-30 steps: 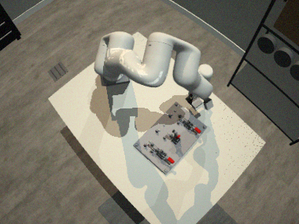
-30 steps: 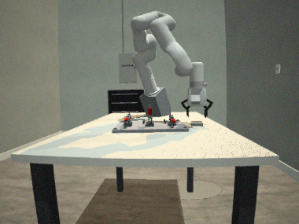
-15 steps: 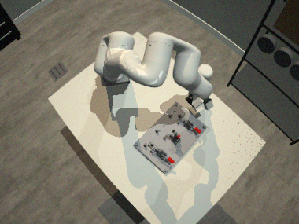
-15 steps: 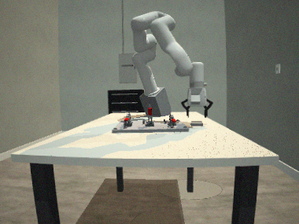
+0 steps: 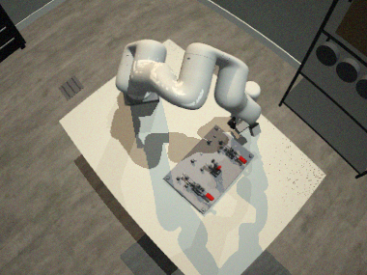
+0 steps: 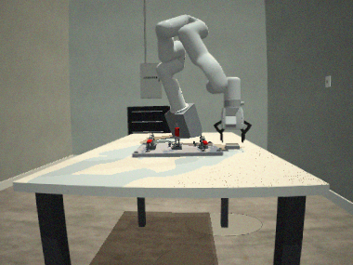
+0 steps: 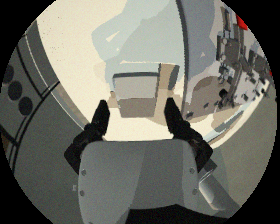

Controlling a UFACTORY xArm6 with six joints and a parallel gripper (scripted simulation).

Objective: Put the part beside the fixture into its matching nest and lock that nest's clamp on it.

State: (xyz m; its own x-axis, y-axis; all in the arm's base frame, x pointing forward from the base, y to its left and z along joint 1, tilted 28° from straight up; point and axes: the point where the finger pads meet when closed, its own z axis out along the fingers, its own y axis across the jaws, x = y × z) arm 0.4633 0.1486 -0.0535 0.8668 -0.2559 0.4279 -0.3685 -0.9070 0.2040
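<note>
Right now the grey block part is 30 mm below my hand. From my hand the other things lie so: grey fixture plate 260 mm to the right, 30 mm below, 10 mm behind.
</note>
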